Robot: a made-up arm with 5 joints. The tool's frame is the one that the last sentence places.
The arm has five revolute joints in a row. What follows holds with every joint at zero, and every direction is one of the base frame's.
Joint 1 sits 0.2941 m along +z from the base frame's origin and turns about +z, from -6.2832 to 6.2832 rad.
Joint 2 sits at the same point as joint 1 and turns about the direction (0, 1, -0.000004), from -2.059 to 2.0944 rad.
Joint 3 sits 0.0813 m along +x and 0.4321 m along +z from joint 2 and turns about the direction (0, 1, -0.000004), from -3.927 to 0.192 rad.
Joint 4 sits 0.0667 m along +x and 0.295 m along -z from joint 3 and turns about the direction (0, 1, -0.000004), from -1.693 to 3.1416 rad.
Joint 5 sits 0.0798 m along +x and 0.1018 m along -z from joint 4 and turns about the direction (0, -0.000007, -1), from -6.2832 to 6.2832 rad.
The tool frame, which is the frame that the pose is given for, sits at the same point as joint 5; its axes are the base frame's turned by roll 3.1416, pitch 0 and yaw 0 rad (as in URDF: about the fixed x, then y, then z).
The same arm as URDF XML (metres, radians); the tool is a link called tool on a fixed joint. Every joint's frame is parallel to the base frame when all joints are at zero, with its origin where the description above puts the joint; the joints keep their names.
<robot name="arm">
  <link name="base"/>
  <link name="link1"/>
  <link name="link2"/>
  <link name="link3"/>
  <link name="link4"/>
  <link name="link5"/>
  <link name="tool"/>
  <joint name="joint 1" type="revolute">
    <parent link="base"/>
    <child link="link1"/>
    <origin xyz="0.0000 0.0000 0.2941" rpy="0.0000 0.0000 0.0000"/>
    <axis xyz="0 0 1"/>
    <limit lower="-6.2832" upper="6.2832"/>
  </joint>
  <joint name="joint 2" type="revolute">
    <parent link="link1"/>
    <child link="link2"/>
    <origin xyz="0.0000 0.0000 0.0000" rpy="0.0000 0.0000 0.0000"/>
    <axis xyz="0 1 0"/>
    <limit lower="-2.0590" upper="2.0944"/>
  </joint>
  <joint name="joint 3" type="revolute">
    <parent link="link2"/>
    <child link="link3"/>
    <origin xyz="0.0813 0.0000 0.4321" rpy="0.0000 0.0000 0.0000"/>
    <axis xyz="0 1 0"/>
    <limit lower="-3.9270" upper="0.1920"/>
  </joint>
  <joint name="joint 4" type="revolute">
    <parent link="link3"/>
    <child link="link4"/>
    <origin xyz="0.0667 0.0000 -0.2950" rpy="0.0000 0.0000 0.0000"/>
    <axis xyz="0 1 0"/>
    <limit lower="-1.6930" upper="3.1416"/>
  </joint>
  <joint name="joint 5" type="revolute">
    <parent link="link4"/>
    <child link="link5"/>
    <origin xyz="0.0798 0.0000 -0.1018" rpy="0.0000 0.0000 0.0000"/>
    <axis xyz="0 0 -1"/>
    <limit lower="-6.2832" upper="6.2832"/>
  </joint>
  <joint name="tool_joint" type="fixed">
    <parent link="link5"/>
    <child link="tool"/>
    <origin xyz="0.0000 0.0000 0.0000" rpy="-3.1416 0.0000 0.0000"/>
  </joint>
</robot>

